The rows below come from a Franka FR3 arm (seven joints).
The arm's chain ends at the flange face. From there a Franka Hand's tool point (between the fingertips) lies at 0.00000 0.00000 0.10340 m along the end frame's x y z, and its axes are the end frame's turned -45 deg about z.
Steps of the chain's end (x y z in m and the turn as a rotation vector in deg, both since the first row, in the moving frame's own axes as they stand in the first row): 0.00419, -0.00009, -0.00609, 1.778, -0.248, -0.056; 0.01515, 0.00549, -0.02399, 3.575, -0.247, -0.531; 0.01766, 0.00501, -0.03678, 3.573, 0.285, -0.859; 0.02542, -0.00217, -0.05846, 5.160, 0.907, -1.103; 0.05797, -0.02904, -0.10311, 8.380, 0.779, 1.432
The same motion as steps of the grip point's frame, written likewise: 0.00498, 0.00031, -0.00614, 1.433, 1.082, -0.056; 0.01105, 0.00970, -0.02419, 2.703, 2.353, -0.531; 0.01383, 0.01180, -0.03698, 2.325, 2.728, -0.859; 0.02719, 0.01095, -0.05889, 3.007, 4.290, -1.103; 0.07329, 0.01094, -0.10422, 5.375, 6.476, 1.432
